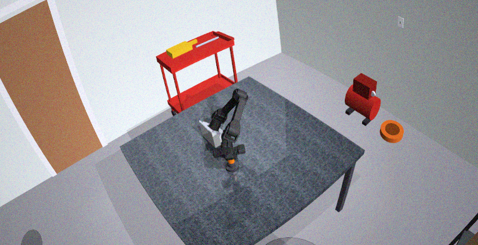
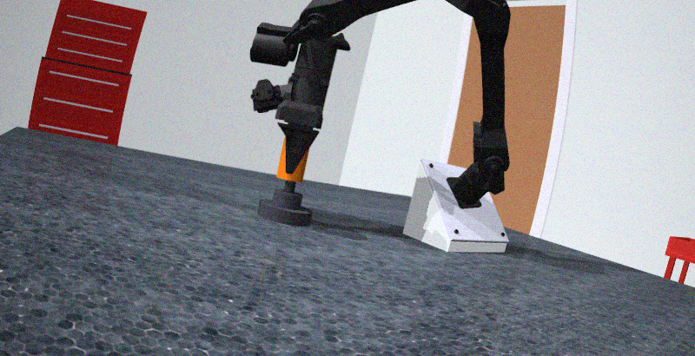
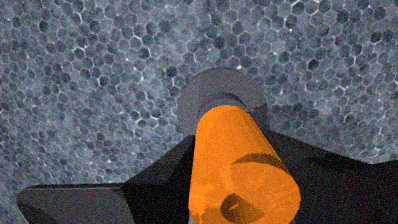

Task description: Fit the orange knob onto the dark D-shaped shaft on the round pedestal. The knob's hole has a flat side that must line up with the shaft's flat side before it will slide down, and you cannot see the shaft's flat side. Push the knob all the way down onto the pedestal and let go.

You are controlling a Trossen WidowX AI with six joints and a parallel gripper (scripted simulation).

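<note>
The orange knob lies 20 mm above my gripper tip. From my gripper tip the other things lie so: pedestal 40 mm below.
</note>
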